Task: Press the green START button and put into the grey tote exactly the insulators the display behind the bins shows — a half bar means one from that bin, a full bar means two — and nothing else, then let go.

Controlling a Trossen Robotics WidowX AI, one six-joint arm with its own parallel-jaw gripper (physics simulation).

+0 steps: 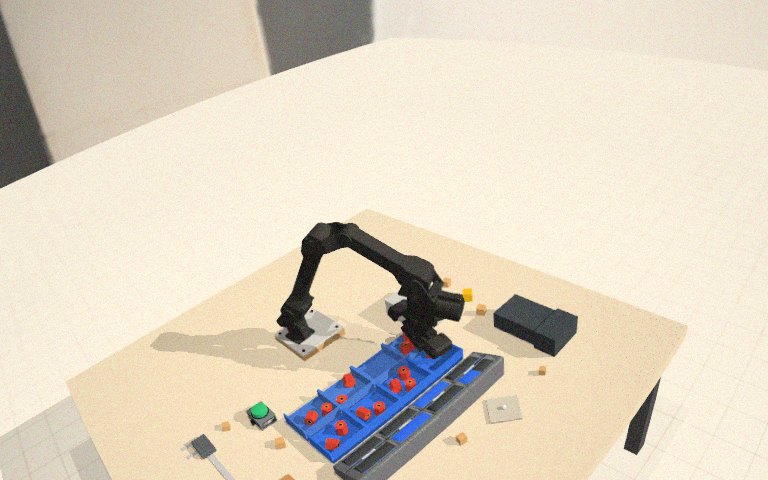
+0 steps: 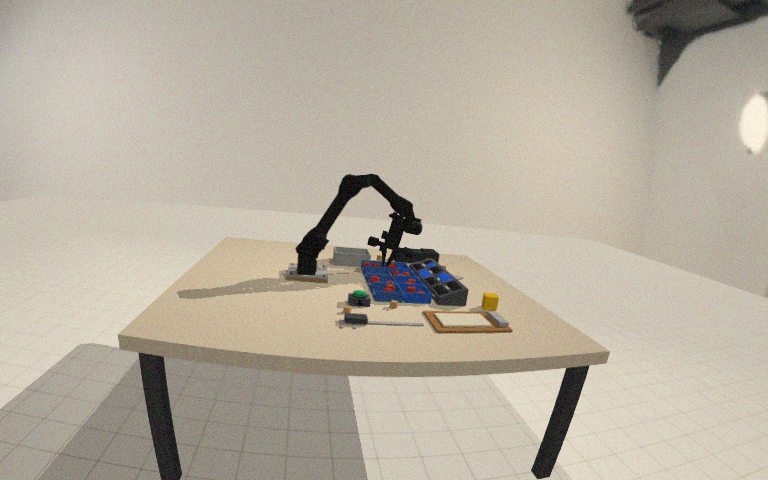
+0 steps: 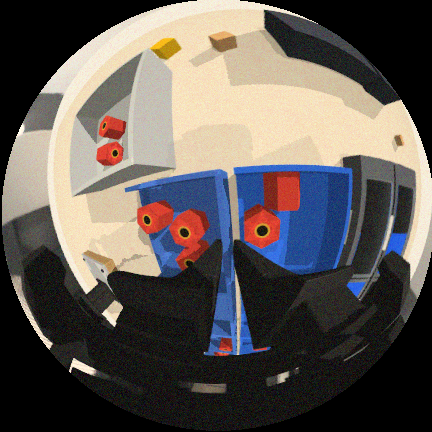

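Where they show: gripper, fingertip midpoint: point(image 1: 419, 349) point(image 3: 226, 244); arm's base, origin of the base link: point(image 1: 300, 334) point(image 2: 305, 272) point(image 3: 107, 289).
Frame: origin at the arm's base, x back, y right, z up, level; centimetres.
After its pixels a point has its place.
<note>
My gripper point(image 2: 386, 263) @(x -32.4, y -13.2, z 0.1 cm) point(image 3: 226, 244) @(x -32.4, y -13.2, z 0.1 cm) is down at the blue bins point(image 1: 376, 362) point(image 3: 315, 225), its fingertips close together on the divider point(image 3: 222, 210) @(x -32.8, y -16.3, z 1.2 cm) between the two end bins; no insulator shows between them. Left of it lie red insulators point(image 3: 155, 217) @(x -27.1, y -16.4, z 0.9 cm) point(image 3: 189, 227) @(x -30.0, y -15.3, z 0.9 cm) and one partly behind the left finger point(image 3: 192, 255). Right of it lie two more point(image 3: 282, 191) @(x -36.8, y -16.9, z 0.8 cm) point(image 3: 261, 227) @(x -35.2, y -14.7, z 0.9 cm). The grey tote point(image 1: 394, 304) point(image 2: 351, 256) @(x -20.2, y -21.1, z 2.0 cm) point(image 3: 152, 115) @(x -28.6, y -24.7, z 1.0 cm) holds two red insulators point(image 3: 112, 127) @(x -22.2, y -27.3, z 0.3 cm) point(image 3: 110, 153) @(x -21.5, y -24.3, z 0.2 cm). The display point(image 1: 492, 370) @(x -54.3, y -14.1, z 2.8 cm) point(image 2: 455, 297) @(x -46.7, y 27.0, z 0.6 cm) shows blue bars. The green button point(image 1: 259, 410) @(x -15.7, y 26.6, z 1.8 cm) point(image 2: 359, 294) @(x -14.4, y 28.2, z 1.4 cm) stands near the bins.
A black box point(image 1: 532, 322) @(x -53.9, y -33.7, z 3.0 cm) point(image 3: 330, 45) stands beyond the display. A yellow cube point(image 1: 467, 294) @(x -29.8, y -38.4, z 0.2 cm) point(image 3: 166, 48) @(x -29.5, y -38.0, z -0.5 cm) and small wooden cubes point(image 1: 480, 309) @(x -36.6, y -35.0, z -0.2 cm) point(image 3: 223, 41) @(x -36.2, y -34.6, z -0.6 cm) lie past the tote. A caliper-like tool point(image 1: 204, 446) @(x -12.0, y 42.3, z -0.3 cm) point(image 2: 355, 319) @(x -10.5, y 44.2, z -0.6 cm) and a brown-framed board point(image 2: 431, 322) @(x -32.7, y 43.0, z -1.8 cm) lie past the button.
</note>
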